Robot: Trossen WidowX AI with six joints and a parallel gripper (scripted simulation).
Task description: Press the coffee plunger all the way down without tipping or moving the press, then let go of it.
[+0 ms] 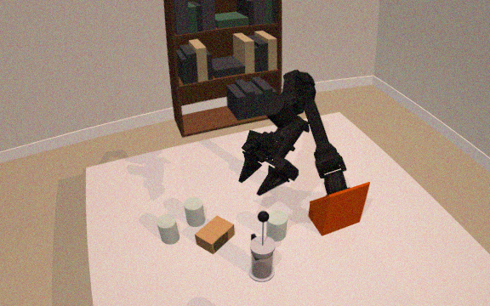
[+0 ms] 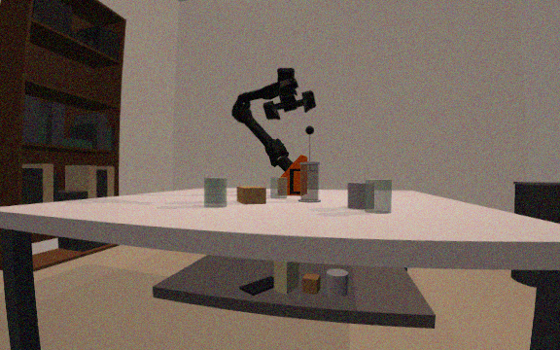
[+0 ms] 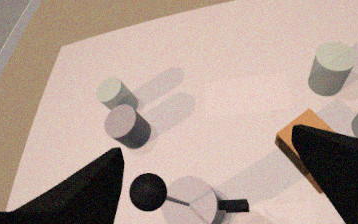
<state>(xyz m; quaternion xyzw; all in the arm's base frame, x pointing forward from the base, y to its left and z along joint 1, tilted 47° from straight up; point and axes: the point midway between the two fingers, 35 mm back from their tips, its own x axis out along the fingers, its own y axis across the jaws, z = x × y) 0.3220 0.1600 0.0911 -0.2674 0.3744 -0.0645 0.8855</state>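
The coffee press lies 180 mm below my gripper tip, 40 mm to the left of it and 10 mm behind it. From my gripper tip the other things lie so: brown box: 270 mm below, 130 mm to the right, 60 mm ahead.
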